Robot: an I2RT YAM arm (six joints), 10 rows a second.
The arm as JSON. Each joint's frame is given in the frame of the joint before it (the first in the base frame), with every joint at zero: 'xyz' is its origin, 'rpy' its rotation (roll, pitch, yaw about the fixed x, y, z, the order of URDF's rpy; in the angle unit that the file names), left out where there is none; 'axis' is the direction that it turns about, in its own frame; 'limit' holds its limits. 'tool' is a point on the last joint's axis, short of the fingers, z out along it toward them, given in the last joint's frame.
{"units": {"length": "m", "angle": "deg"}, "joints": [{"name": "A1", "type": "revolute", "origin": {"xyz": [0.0, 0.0, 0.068]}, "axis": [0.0, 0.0, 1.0], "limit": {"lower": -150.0, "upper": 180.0}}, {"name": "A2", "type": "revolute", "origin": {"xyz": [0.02, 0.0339, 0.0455]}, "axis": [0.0, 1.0, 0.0], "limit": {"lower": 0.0, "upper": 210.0}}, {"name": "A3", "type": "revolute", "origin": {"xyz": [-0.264, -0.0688, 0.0]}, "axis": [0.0, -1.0, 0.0], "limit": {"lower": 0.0, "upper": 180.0}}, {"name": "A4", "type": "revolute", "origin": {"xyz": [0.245, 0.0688, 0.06]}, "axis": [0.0, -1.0, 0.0], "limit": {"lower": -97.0, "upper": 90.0}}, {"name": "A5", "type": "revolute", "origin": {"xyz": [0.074, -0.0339, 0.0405]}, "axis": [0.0, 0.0, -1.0], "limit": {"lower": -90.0, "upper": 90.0}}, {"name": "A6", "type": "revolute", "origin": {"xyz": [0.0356, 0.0, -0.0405]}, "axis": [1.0, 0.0, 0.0], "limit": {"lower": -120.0, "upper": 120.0}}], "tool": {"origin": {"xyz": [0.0, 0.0, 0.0], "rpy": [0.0, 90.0, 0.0]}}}
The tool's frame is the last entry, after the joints.
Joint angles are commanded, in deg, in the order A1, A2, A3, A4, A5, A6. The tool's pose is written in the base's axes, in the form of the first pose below.
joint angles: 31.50, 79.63, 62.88, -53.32, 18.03, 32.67
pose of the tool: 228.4, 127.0, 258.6, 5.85, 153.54, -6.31
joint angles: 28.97, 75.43, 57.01, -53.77, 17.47, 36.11
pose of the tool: 213.4, 105.9, 245.7, 13.43, 155.05, -7.04
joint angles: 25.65, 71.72, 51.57, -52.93, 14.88, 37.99
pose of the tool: 201.8, 86.7, 232.4, 20.01, 156.56, -5.13
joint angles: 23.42, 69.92, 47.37, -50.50, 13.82, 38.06
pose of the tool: 196.3, 75.8, 219.1, 23.02, 156.75, -4.44
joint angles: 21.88, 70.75, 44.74, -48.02, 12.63, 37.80
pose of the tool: 197.2, 70.8, 204.7, 24.60, 158.00, -4.19
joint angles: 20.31, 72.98, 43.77, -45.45, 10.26, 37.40
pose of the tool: 203.5, 68.6, 193.6, 25.95, 159.57, -2.20
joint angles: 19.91, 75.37, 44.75, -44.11, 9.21, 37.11
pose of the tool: 212.0, 70.7, 190.5, 25.99, 160.14, -1.10
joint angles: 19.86, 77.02, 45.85, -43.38, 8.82, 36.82
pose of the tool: 218.6, 73.2, 190.1, 25.61, 160.23, -0.57
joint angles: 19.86, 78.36, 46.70, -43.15, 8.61, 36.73
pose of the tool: 223.2, 75.0, 189.2, 25.46, 160.59, -0.50
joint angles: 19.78, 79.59, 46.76, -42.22, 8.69, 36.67
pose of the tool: 226.6, 75.8, 185.2, 25.51, 160.75, -0.80
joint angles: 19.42, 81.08, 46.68, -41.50, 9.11, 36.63
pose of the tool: 229.8, 75.0, 179.5, 26.02, 161.22, -2.00
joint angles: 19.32, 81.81, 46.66, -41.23, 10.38, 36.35
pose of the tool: 231.4, 74.3, 176.9, 25.90, 161.05, -4.01
